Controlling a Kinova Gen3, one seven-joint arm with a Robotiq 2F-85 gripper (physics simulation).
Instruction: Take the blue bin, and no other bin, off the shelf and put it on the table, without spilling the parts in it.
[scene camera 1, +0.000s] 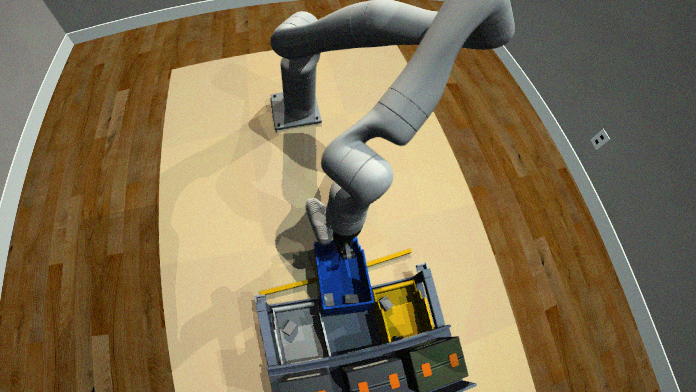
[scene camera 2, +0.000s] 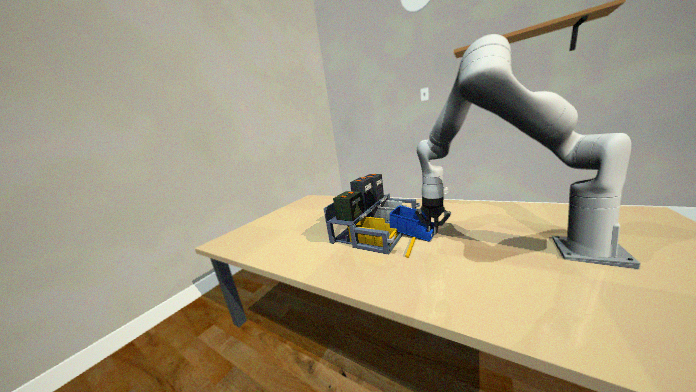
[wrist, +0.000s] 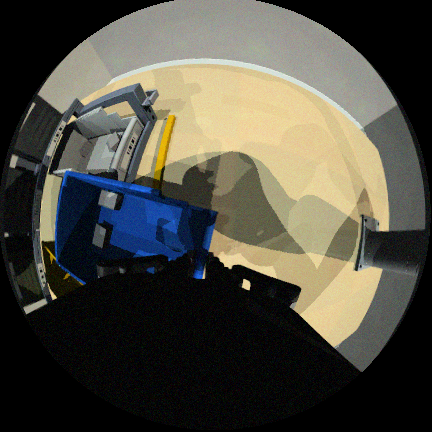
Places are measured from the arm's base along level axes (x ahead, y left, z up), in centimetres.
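Where they show: gripper, between the fingertips: (scene camera 1: 338, 244) (scene camera 2: 432, 233) (wrist: 200, 258); arm's base, origin of its link: (scene camera 1: 299, 107) (scene camera 2: 589, 249) (wrist: 369, 248).
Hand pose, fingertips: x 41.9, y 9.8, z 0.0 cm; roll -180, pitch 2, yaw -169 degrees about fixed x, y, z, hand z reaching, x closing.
Each offset is from my fingertips to the top centre of the thing. "*": to the spot under its first point. Level surfaces: height alone.
The blue bin (scene camera 1: 342, 280) (scene camera 2: 407, 221) (wrist: 145, 220) lies across the front edge of the shelf @(* dx +20.6, dy -16.2, dz +7.1 cm) (scene camera 1: 265, 330) (wrist: 135, 96), its low front end out over the table @(dz -1.4 cm) (scene camera 1: 225, 200) (scene camera 2: 500, 290) (wrist: 280, 115). In scene camera 2 its front end looks lower than its back. Two grey parts show inside near the back wall, one @(dx +13.6, dy -2.8, dz +2.6 cm) (scene camera 1: 328, 299) (wrist: 110, 199) beside the other @(dx +13.6, dy +2.2, dz +2.8 cm) (scene camera 1: 351, 299) (wrist: 101, 235). My gripper (scene camera 1: 347, 251) (scene camera 2: 434, 230) (wrist: 200, 258) is shut on the bin's front wall, one finger inside and one outside. The fingertips are partly hidden.
A grey bin @(dx +23.0, dy -8.9, dz +6.7 cm) (scene camera 1: 300, 345) (wrist: 102, 152) and a yellow bin @(dx +19.3, dy +13.2, dz +6.7 cm) (scene camera 1: 407, 320) (scene camera 2: 374, 227) stand in the shelf on either side. Black boxes @(dx +30.4, dy +3.1, dz +22.0 cm) (scene camera 1: 375, 372) and a green box @(dx +28.9, dy +14.9, dz +18.5 cm) (scene camera 1: 440, 367) (scene camera 2: 346, 206) stand behind them. A yellow strip (scene camera 1: 390, 257) (scene camera 2: 410, 247) (wrist: 165, 150) lies before the shelf.
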